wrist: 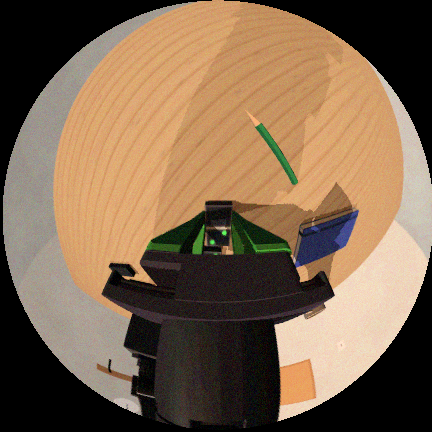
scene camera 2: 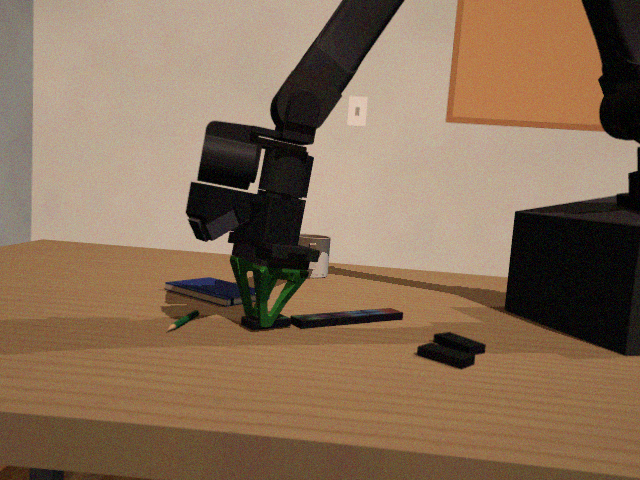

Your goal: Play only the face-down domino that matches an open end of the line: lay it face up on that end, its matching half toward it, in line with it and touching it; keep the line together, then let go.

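Frame: origin at the arm's base, x down, y left, z ahead, level; metres.
Seen in the pictures: gripper, fingertip midpoint: (wrist: 217,215) (scene camera 2: 258,324); arm's base, link origin: (wrist: 150,358).
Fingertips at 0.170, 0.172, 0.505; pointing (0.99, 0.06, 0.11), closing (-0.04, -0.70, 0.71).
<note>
Pixels of each thing's top centre, then the offset from my fingertips to it, as dx, dy, dz.
- black domino, top centre: (wrist: 217,227) (scene camera 2: 266,317) -0.007, -0.008, -0.008
- green pencil, top centre: (wrist: 275,147) (scene camera 2: 182,318) -0.001, +0.014, +0.087
- blue notebook, top centre: (scene camera 2: 217,287) (wrist: 330,239) -0.006, -0.161, +0.099
- white mug, top centre: (scene camera 2: 312,236) (wrist: 314,314) -0.069, -0.390, -0.007
My gripper (scene camera 2: 265,323) (wrist: 217,215) is shut on a black domino (scene camera 2: 250,323) (wrist: 218,216), low at the table top. The domino is face up: its half with two green dots is toward the line, and its outer half looks blank. The line of face-up dominoes (scene camera 2: 347,317) lies right beside it in the scene view, roughly in line; at most a very thin gap shows, and I cannot tell whether they touch. The line's near end is mostly hidden by the gripper in the wrist view. Two black face-down dominoes (scene camera 2: 459,343) (scene camera 2: 445,355) lie side by side at the right.
A green pencil (scene camera 2: 184,320) (wrist: 277,154) and a blue notebook (scene camera 2: 206,290) (wrist: 327,239) lie beyond the held domino, away from the line. A grey and white mug (scene camera 2: 321,258) stands behind the gripper. The black base block (scene camera 2: 568,279) is at the right.
</note>
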